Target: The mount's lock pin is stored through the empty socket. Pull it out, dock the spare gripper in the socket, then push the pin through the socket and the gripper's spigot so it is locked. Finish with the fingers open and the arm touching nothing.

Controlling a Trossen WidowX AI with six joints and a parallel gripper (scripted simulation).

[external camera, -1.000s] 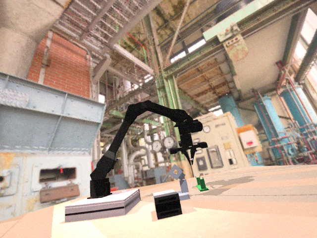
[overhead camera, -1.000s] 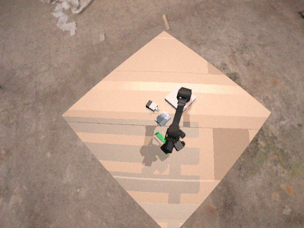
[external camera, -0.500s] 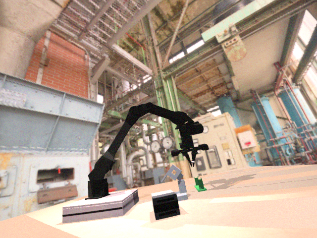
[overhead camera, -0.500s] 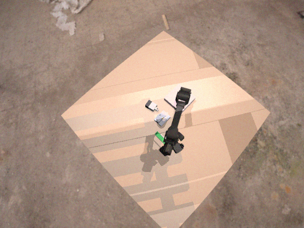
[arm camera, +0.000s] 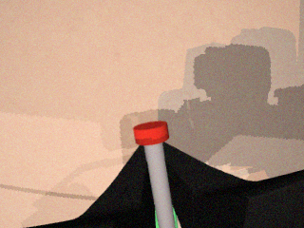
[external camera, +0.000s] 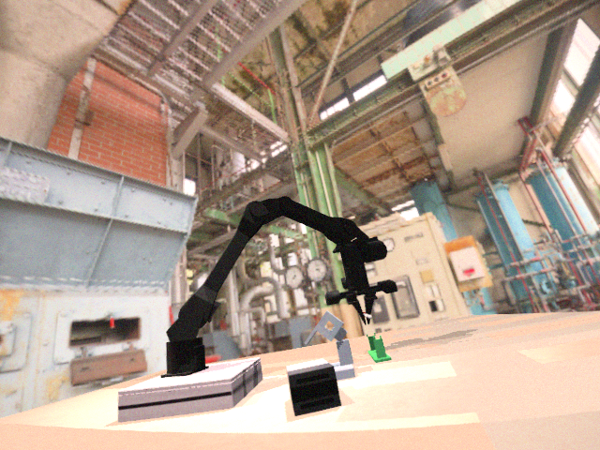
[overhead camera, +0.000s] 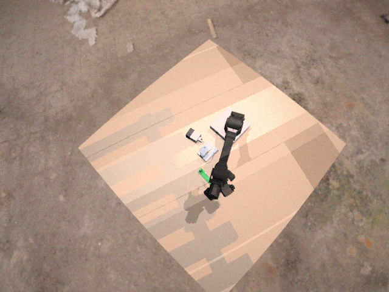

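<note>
Right now the green upright bracket is 1 cm ahead of my gripper tip, 10 cm to the right of it and 4 cm below it. From my gripper tip the other things lie so: spare gripper (7 cm behind, 36 cm to the right, 4 cm below); mount socket (6 cm behind, 24 cm to the right, 1 cm below).
</note>
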